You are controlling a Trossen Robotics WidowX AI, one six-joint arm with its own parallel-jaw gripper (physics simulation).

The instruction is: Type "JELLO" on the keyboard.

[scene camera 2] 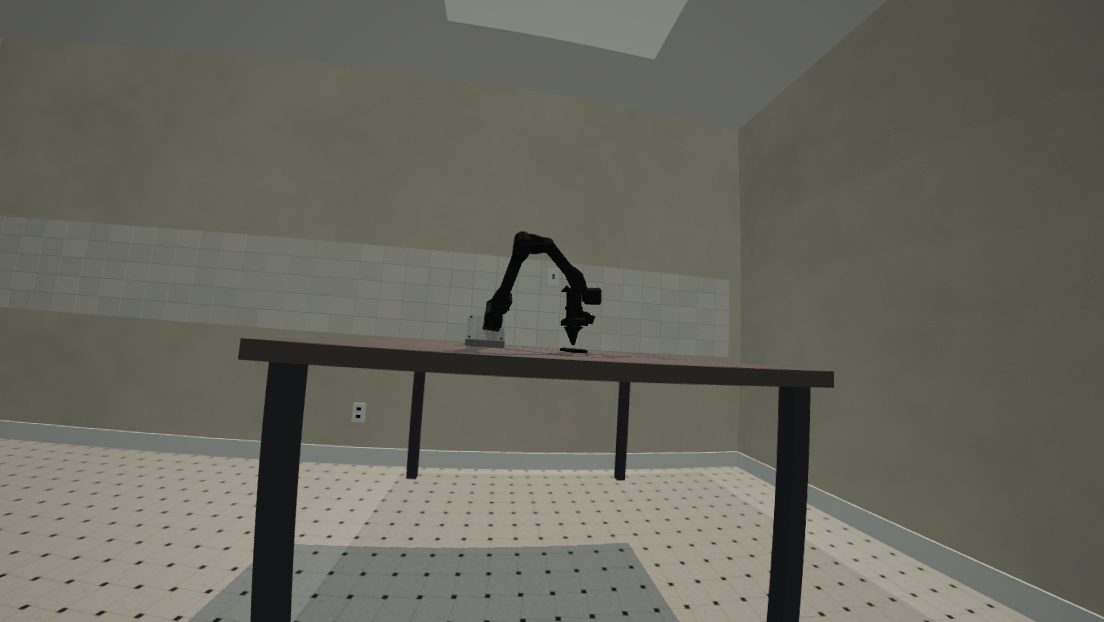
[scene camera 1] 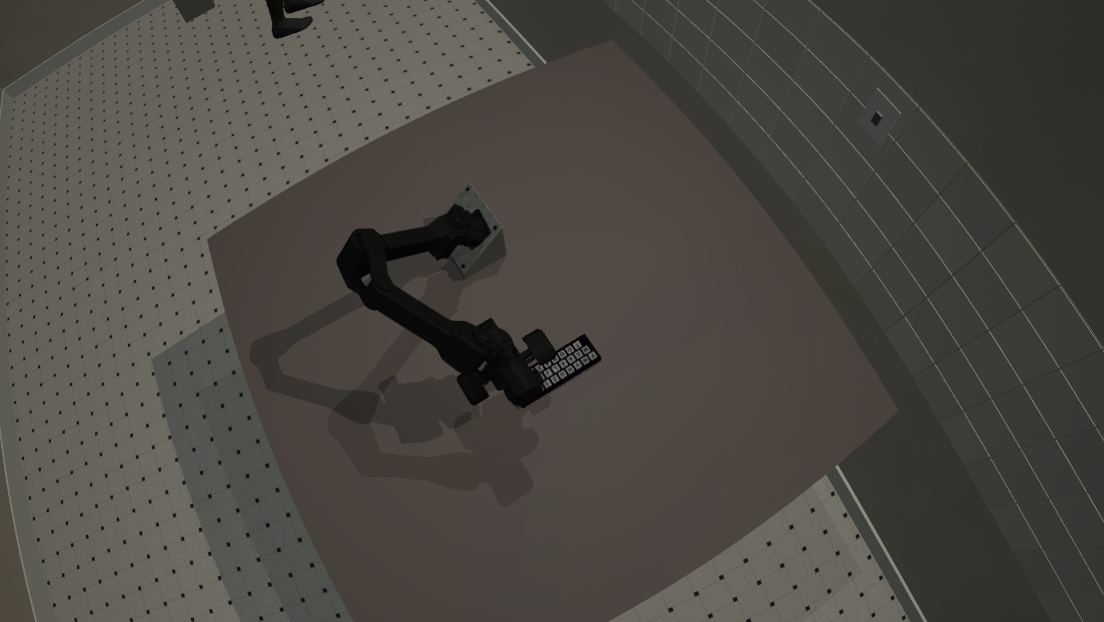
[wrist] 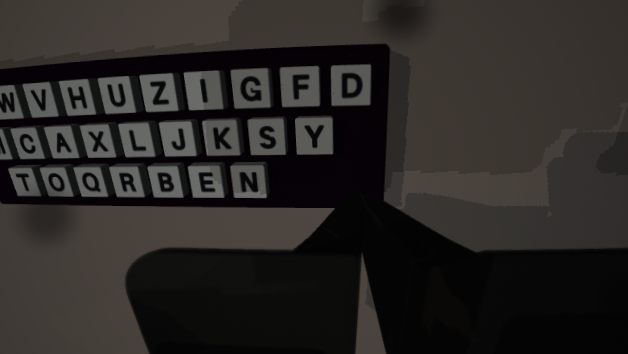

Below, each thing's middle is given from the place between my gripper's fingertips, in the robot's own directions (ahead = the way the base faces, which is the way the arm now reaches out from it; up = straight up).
Labels:
Right now my hand is 4 cm to the right of the N key (wrist: 249, 179) and 1 cm above it. The rest, counted from my hand: black keyboard (wrist: 357, 165) (9 cm to the left, 2 cm below, 2 cm ahead); J key (wrist: 179, 137) (7 cm to the left, 2 cm ahead, 1 cm below); E key (wrist: 208, 179) (6 cm to the left, 1 cm below).

